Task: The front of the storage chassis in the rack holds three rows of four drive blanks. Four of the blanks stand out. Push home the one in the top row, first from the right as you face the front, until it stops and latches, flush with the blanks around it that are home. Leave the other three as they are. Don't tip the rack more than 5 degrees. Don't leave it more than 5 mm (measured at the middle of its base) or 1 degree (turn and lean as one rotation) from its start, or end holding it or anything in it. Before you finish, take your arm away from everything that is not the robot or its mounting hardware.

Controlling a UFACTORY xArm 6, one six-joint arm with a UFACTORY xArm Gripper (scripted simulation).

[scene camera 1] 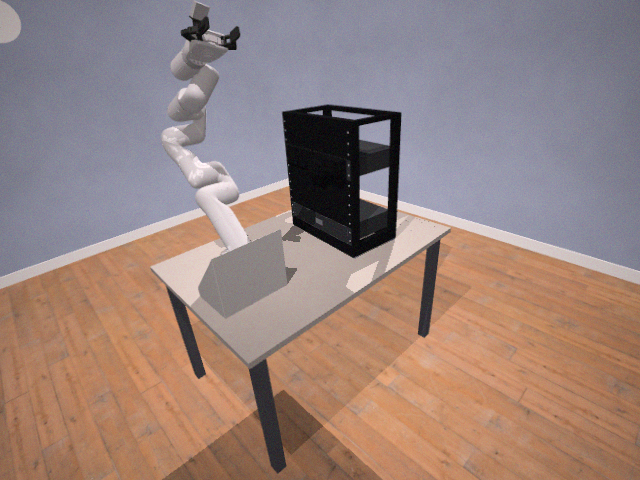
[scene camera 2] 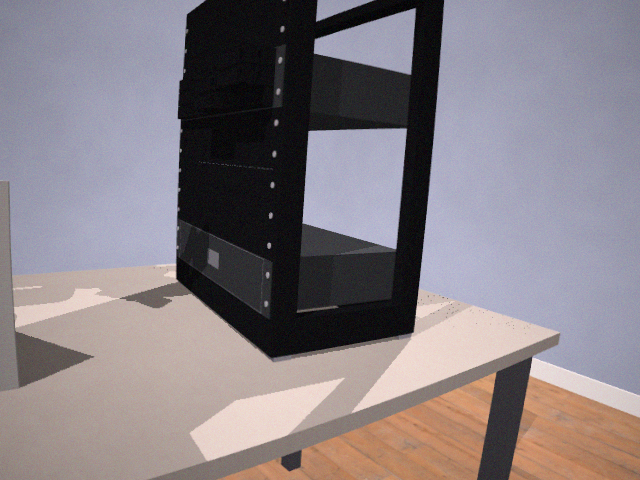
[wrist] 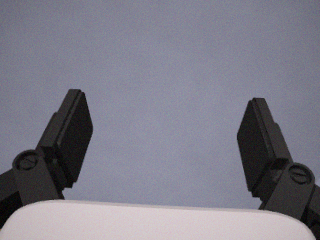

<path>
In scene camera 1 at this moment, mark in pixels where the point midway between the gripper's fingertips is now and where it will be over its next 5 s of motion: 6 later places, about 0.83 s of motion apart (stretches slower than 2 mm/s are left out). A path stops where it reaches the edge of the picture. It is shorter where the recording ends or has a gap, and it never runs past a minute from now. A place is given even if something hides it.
The gripper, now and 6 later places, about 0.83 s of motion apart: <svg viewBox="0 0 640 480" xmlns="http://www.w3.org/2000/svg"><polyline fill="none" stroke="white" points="223,26 282,76 309,120 312,152 305,168 301,174 300,174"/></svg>
</path>
